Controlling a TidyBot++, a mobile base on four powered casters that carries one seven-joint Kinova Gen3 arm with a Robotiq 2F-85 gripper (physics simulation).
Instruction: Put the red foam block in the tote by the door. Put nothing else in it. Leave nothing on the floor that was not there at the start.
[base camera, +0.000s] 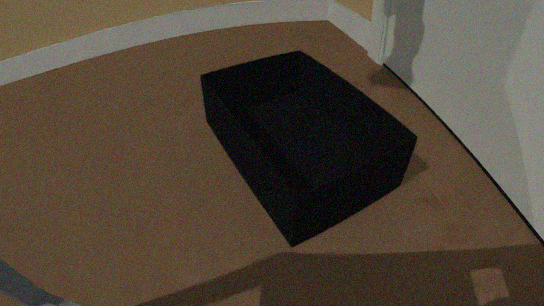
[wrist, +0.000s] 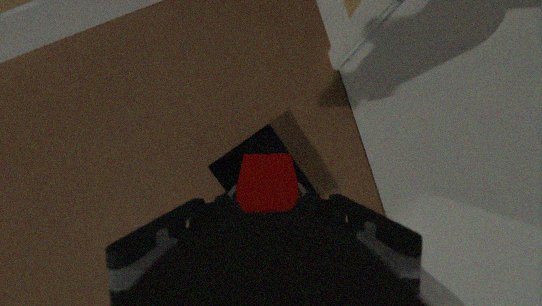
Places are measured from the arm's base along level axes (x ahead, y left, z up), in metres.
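Pixels of known places: gripper, between the fingertips: (wrist: 267, 192).
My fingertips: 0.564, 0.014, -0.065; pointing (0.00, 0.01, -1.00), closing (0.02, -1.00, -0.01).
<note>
Ahead of a thing's pixels: the offset from my fingertips to its top centre, as dx, dy, dz. Level surfaces: height alone.
The red foam block @(+0.000, +0.000, +0.050) (wrist: 267, 182) is held between the fingertips of my gripper (wrist: 267, 192), which is shut on it. In the wrist view the block and gripper are above the black tote and hide much of it; how high above cannot be told exactly. The black tote @(-0.072, -0.006, -0.232) (base camera: 350, 200) (wrist: 260, 141) stands on the floor near the door, open side up. In the base camera view its inside is very dark and no block shows in it. The gripper does not show in the base camera view.
The pale door (base camera: 480, 90) (wrist: 450, 140) is to the right of the tote. A white baseboard (base camera: 150, 32) (wrist: 65, 30) runs along the yellow wall behind the tote. Brown floor @(dz -0.331) (base camera: 110, 165) (wrist: 110, 130) surrounds the tote. Shadows lie across the floor and door. A grey-blue part shows at the base view's lower left corner.
</note>
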